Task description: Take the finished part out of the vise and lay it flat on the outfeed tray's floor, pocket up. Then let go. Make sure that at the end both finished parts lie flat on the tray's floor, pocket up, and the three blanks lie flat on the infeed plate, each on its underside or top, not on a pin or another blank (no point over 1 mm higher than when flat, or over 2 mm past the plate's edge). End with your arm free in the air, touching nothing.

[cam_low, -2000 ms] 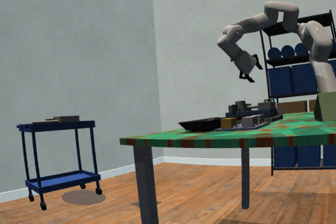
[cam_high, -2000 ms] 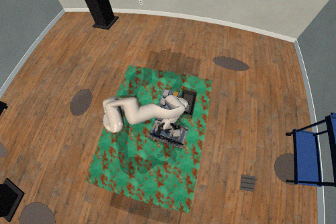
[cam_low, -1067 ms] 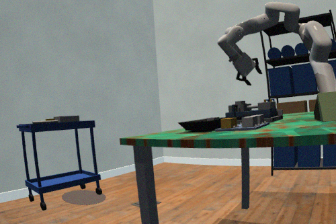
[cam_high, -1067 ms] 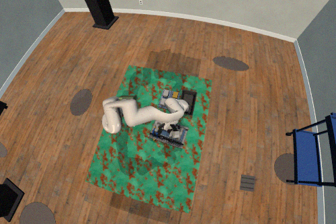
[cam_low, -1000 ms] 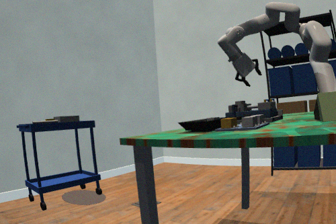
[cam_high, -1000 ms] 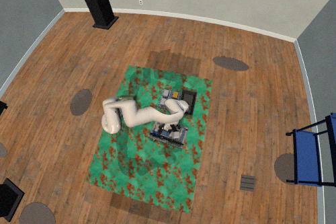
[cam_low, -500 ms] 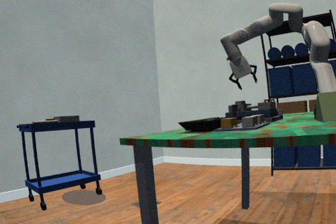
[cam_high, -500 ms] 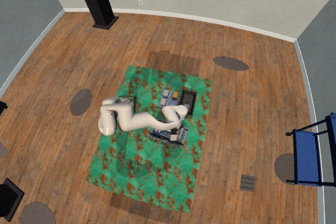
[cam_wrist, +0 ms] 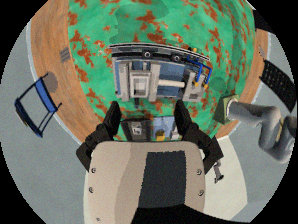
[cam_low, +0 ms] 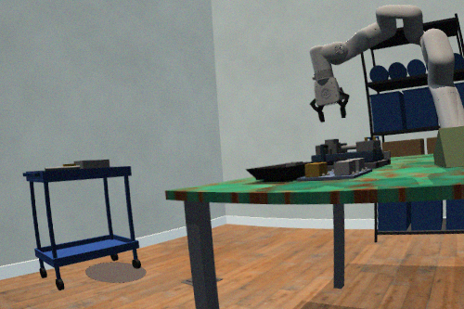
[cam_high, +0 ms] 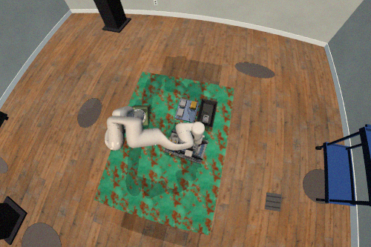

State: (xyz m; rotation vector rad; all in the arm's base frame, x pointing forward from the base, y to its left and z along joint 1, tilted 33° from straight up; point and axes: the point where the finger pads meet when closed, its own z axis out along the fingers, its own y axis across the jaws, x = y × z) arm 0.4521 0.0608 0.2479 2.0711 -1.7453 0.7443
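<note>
Now: hand 50 mm past the vise and 160 mm above it. Round my hand: yellow block 120 mm behind, 350 mm to the left, 170 mm below; blue-grey plate 160 mm behind, 300 mm to the left, 190 mm below.
</note>
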